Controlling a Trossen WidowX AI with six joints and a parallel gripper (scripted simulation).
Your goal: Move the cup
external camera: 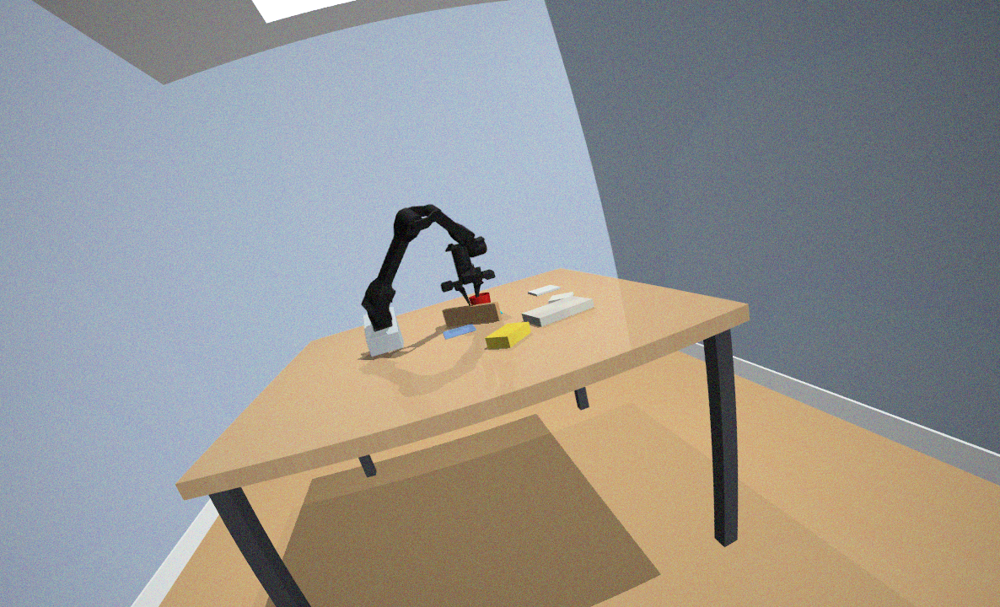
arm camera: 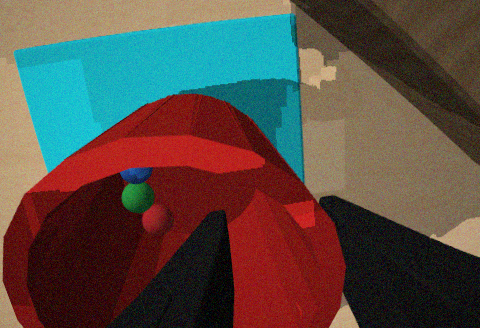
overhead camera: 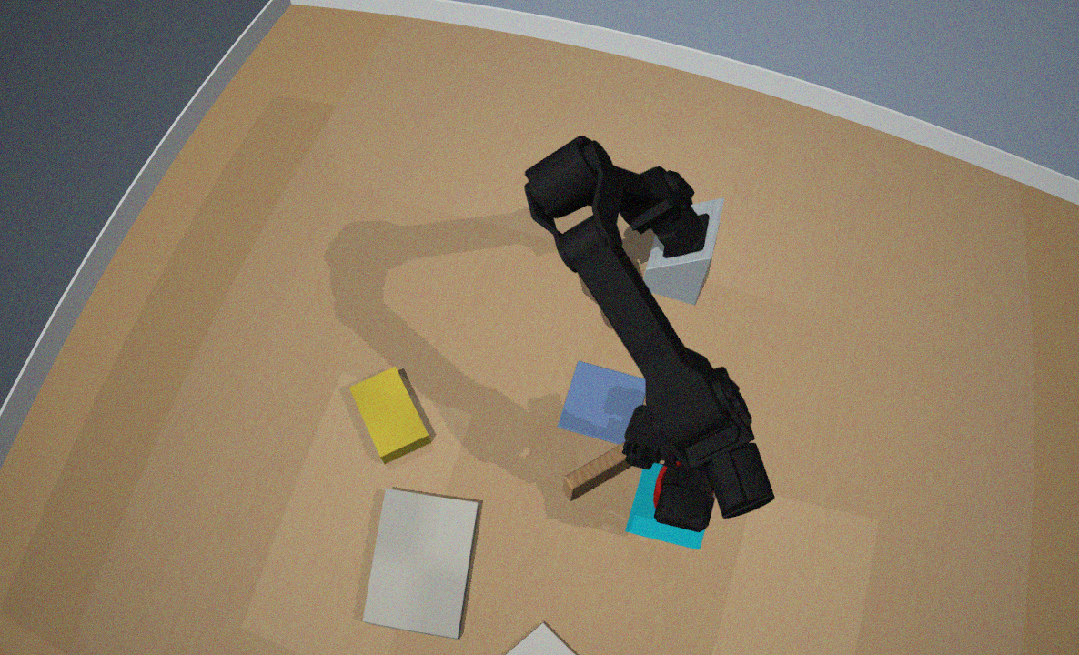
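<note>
Now: gripper tip 3 cm short of the red cup and 1 cm above it. Also, from my gripper tip: green marble 4 cm ahead, 3 cm below; then red marble 4 cm ahead, 3 cm below, 1 cm to the left; then cyan pad 6 cm below, 3 cm ahead.
</note>
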